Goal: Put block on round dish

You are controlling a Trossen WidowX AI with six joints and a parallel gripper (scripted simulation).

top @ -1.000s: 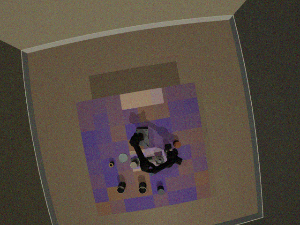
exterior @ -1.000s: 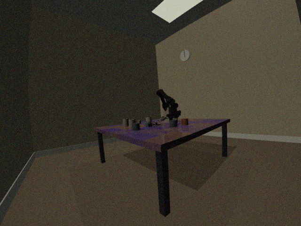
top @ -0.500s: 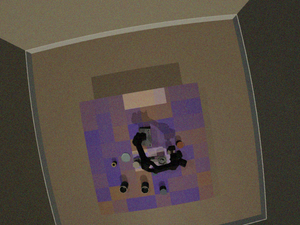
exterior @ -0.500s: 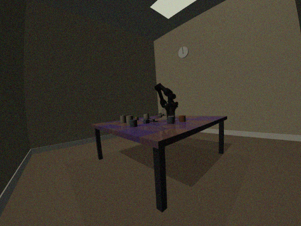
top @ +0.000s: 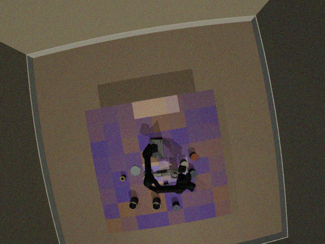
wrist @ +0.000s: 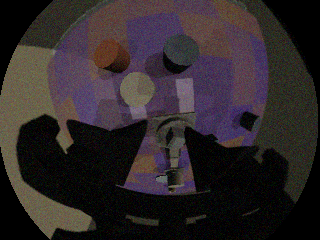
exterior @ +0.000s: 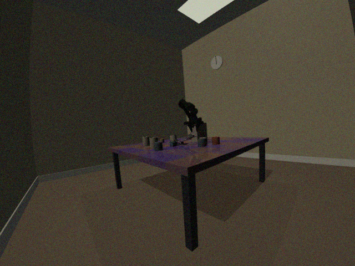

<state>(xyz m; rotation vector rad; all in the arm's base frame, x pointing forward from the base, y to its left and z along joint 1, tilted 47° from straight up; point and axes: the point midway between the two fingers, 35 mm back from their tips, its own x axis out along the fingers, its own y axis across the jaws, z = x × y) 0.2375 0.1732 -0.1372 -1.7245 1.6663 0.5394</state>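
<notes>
The grey block is 4 cm to the right of my gripper tip, 3 cm below it and 2 cm ahead of it. Round my gripper tip: orange cup (13 cm to the left, 12 cm behind, 8 cm below); balance (17 cm to the right, 8 cm below, 4 cm ahead); beige cup (8 cm below, 7 cm to the left, 6 cm behind).
</notes>
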